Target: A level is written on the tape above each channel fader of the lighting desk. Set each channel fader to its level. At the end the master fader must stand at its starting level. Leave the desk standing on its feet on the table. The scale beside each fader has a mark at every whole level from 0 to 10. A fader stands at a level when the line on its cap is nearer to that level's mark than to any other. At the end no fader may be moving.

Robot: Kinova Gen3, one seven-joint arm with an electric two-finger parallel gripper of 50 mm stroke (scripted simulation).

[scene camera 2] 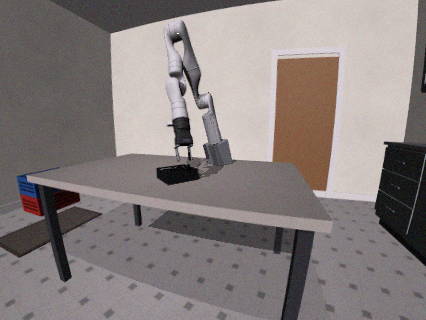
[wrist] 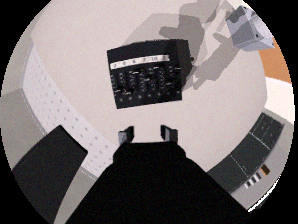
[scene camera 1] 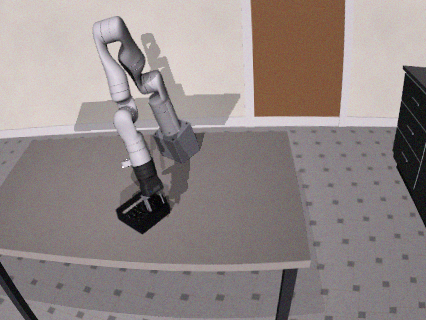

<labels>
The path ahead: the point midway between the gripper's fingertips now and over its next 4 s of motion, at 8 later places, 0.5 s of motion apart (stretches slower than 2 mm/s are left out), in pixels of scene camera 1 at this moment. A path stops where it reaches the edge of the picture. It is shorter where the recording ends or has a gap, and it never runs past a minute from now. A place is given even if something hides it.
My gripper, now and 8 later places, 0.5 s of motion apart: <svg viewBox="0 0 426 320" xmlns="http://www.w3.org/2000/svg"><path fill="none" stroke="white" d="M156 206L160 206L160 206L155 207L135 203L130 191L135 182L136 181L136 181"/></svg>
</labels>
